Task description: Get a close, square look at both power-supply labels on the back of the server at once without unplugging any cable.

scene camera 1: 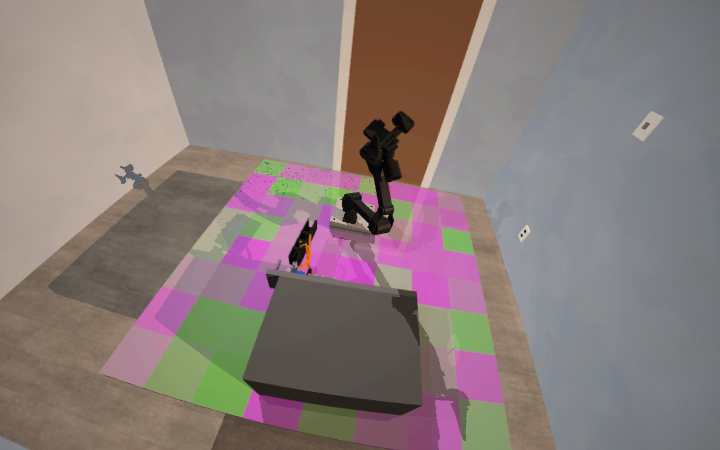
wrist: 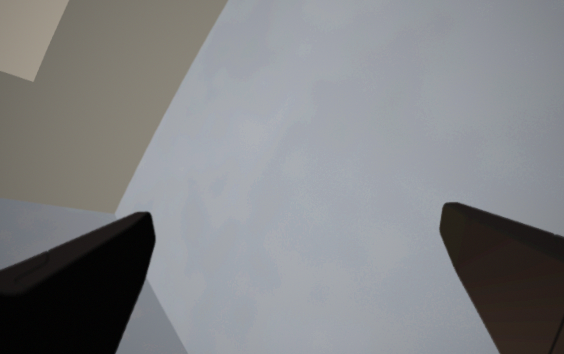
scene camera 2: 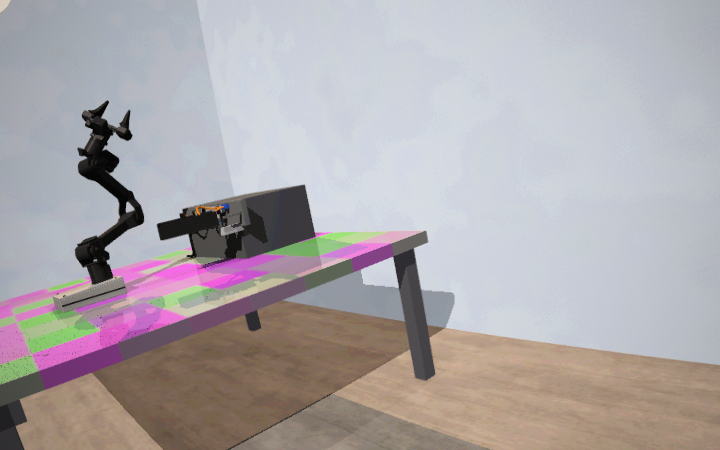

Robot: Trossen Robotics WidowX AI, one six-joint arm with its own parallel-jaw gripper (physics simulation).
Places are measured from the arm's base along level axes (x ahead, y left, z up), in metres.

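Pixels of known places: gripper, between the fingertips: (scene camera 1: pixel 387 124) (wrist: pixel 298 222) (scene camera 2: pixel 118 105); arm's base, origin of its link: (scene camera 1: pixel 349 218) (scene camera 2: pixel 102 280).
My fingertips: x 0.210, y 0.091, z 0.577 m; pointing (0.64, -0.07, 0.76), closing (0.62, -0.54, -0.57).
Ahead of a thing's pixels: the offset from my fingertips to its top centre. "*": to the spot under its first point.
The server (scene camera 1: pixel 339 339) (scene camera 2: pixel 278 222) is a dark grey box on the table. A black hinged-looking bar @[* dz -0.427, dx +0.130, dy -0.211 m] (scene camera 1: pixel 302 245) (scene camera 2: pixel 183 226) sticks out from its side facing the arm. Orange cables @[* dz -0.448, dx +0.149, dy -0.187 m] (scene camera 1: pixel 307 254) (scene camera 2: pixel 209 208) run along this bar to a blue part @[* dz -0.427, dx +0.242, dy -0.187 m] (scene camera 1: pixel 298 272) (scene camera 2: pixel 225 206) at the server. The power-supply labels cannot be made out. My gripper (scene camera 1: pixel 390 123) (scene camera 2: pixel 118 106) (wrist: pixel 298 222) is open and empty, high above the arm's base, apart from the server. Its fingers point upward, and the wrist view shows walls and ceiling between and above them.
The table (scene camera 1: pixel 223 323) (scene camera 2: pixel 329 275) has a pink and green checkered top. The arm's pale base plate (scene camera 1: pixel 350 228) (scene camera 2: pixel 90 296) stands on it, across from the server's cabled side. A brown door (scene camera 1: pixel 408 79) is behind the arm. A wall outlet (scene camera 1: pixel 524 233) is at the right.
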